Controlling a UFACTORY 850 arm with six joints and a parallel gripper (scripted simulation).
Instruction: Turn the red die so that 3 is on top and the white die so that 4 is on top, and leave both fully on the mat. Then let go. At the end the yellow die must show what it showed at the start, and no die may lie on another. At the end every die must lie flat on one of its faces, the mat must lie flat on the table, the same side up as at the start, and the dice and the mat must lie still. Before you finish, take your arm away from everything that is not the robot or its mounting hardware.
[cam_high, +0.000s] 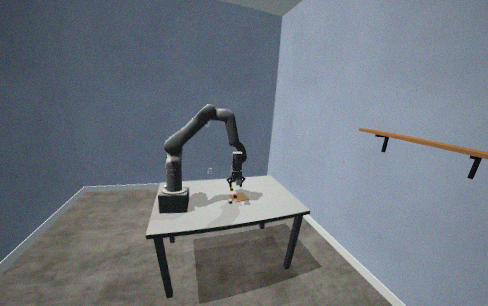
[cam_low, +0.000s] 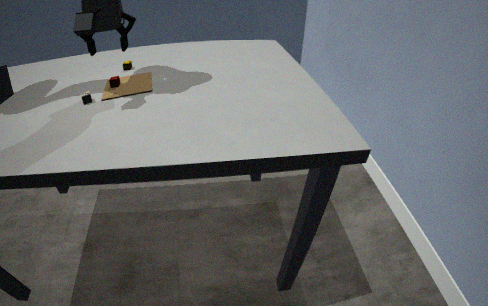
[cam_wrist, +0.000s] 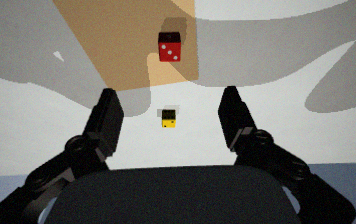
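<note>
Right now my hand is 50 mm past the white die, 80 mm to the left of it and 100 mm above it. The rest, counted from my hand: tan mat 40 mm ahead, 10 mm to the left, 110 mm below; red die 100 mm below; yellow die 20 mm behind, 140 mm to the left, 100 mm below.
</note>
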